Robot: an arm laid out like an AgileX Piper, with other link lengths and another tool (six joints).
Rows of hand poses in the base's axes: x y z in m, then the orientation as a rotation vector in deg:
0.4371, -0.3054, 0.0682, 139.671, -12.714, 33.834
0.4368, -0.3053, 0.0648, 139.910, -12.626, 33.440
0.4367, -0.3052, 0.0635, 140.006, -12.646, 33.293
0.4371, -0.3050, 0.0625, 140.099, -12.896, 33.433
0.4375, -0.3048, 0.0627, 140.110, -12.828, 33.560
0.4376, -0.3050, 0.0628, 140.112, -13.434, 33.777
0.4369, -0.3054, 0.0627, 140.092, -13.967, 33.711
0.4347, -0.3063, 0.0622, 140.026, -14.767, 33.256
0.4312, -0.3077, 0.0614, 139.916, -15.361, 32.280
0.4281, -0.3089, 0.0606, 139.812, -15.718, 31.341
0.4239, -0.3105, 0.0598, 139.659, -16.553, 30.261
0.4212, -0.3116, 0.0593, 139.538, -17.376, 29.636
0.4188, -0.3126, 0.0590, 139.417, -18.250, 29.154
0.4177, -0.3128, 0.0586, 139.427, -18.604, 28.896
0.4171, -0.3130, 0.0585, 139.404, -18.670, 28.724
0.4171, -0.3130, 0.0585, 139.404, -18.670, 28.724
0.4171, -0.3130, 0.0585, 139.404, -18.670, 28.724
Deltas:
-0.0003, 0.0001, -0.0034, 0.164, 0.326, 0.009
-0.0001, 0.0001, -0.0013, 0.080, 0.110, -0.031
0.0004, 0.0002, -0.0010, 0.162, -0.149, -0.110
0.0004, 0.0002, 0.0002, 0.008, -0.073, 0.083
0.0001, -0.0002, 0.0001, 0.168, -0.297, -0.353
-0.0007, -0.0004, -0.0001, 0.101, -0.080, -0.385
-0.0022, -0.0009, -0.0005, 0.084, 0.130, -0.682
-0.0035, -0.0014, -0.0008, -0.054, 0.547, -0.693
-0.0031, -0.0012, -0.0008, -0.095, 0.578, -0.520
-0.0042, -0.0016, -0.0008, -0.033, 0.560, -0.895
-0.0027, -0.0011, -0.0005, 0.036, 0.239, -0.757
-0.0024, -0.0010, -0.0003, 0.063, 0.123, -0.753
-0.0011, -0.0002, -0.0004, 0.080, 0.098, -0.307
-0.0006, -0.0002, -0.0001, -0.016, 0.106, -0.096
0.0000, 0.0000, 0.0000, 0.000, 0.000, 0.000
0.0000, 0.0000, 0.0000, 0.000, 0.000, 0.000

